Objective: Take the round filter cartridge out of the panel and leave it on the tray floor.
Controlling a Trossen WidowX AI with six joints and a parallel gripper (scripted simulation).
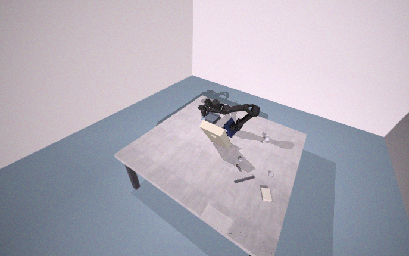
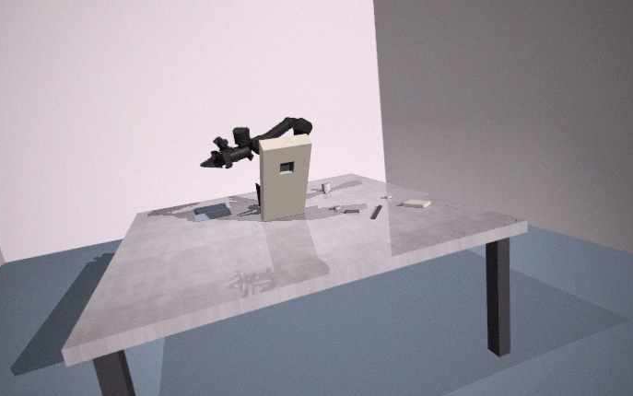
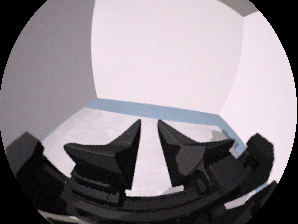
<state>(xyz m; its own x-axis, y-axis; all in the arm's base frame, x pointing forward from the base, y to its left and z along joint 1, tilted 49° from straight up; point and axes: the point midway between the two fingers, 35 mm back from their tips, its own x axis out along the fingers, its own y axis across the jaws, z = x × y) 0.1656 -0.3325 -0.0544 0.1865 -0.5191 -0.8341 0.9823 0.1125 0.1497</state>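
The round cartridge is 18 cm ahead of my gripper tip, 30 cm to the left of it and 1 cm below it. Round my gripper tip: beige service panel 14 cm ahead, 29 cm to the left, 8 cm below; blue-grey tray 24 cm behind, 1 cm to the left, 26 cm below.
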